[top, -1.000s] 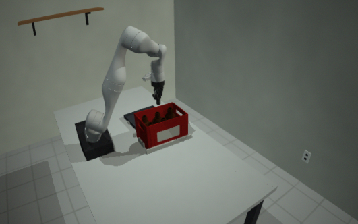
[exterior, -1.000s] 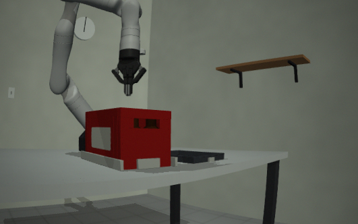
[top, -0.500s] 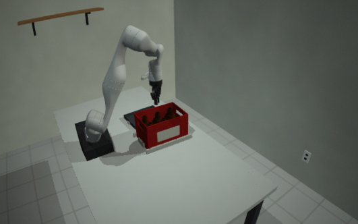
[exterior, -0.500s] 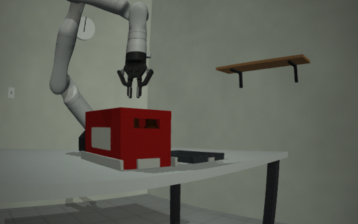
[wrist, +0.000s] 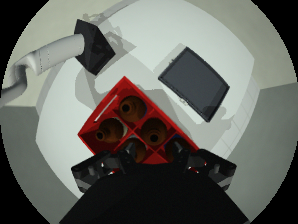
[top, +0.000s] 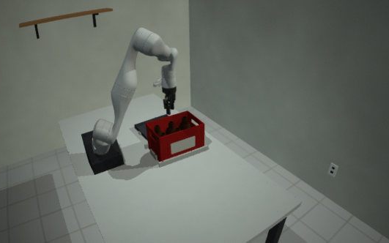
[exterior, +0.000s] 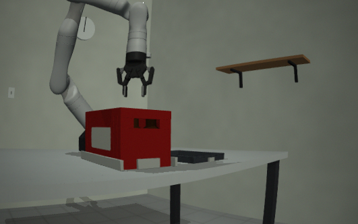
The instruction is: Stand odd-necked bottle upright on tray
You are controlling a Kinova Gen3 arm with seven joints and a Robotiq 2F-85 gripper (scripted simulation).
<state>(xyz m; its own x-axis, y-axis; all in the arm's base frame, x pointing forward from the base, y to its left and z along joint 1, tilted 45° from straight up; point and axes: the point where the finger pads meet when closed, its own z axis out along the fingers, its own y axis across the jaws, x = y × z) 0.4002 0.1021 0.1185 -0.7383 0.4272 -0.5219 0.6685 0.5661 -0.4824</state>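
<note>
Now: hand 40 mm to the left of the red crate and 160 mm above it. From my hand the other things lie so: dark tray 240 mm to the left, 230 mm below.
</note>
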